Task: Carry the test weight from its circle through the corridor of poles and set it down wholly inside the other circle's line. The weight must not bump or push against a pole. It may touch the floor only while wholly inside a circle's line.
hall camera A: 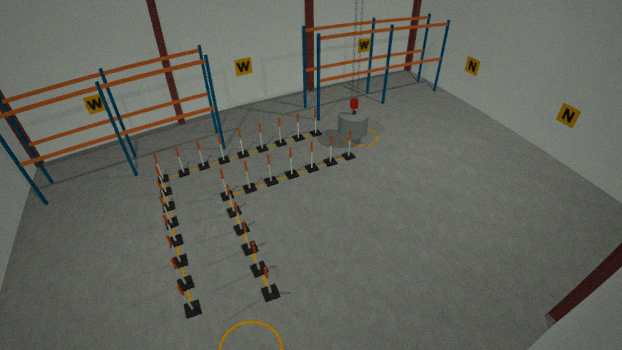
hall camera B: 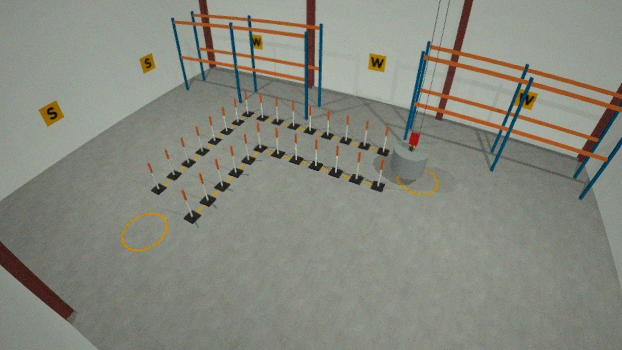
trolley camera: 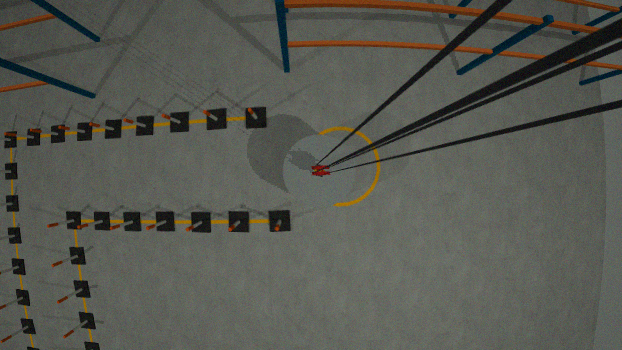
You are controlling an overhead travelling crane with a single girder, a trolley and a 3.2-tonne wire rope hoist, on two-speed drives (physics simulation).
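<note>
The grey cylindrical test weight hangs upright from the hook under the red block. Its shadow lies apart from it, so it is off the floor; the height is hard to tell. In the trolley view it covers the left part of one circle. It is beside the corridor's mouth, with a visible gap to the end poles. The other circle lies beyond the corridor's far end.
Two rows of orange-and-white poles on black bases form an L-shaped corridor with one corner. A blue-and-orange rack stands near the circle at the weight, along the W wall. Another rack stands farther along that wall.
</note>
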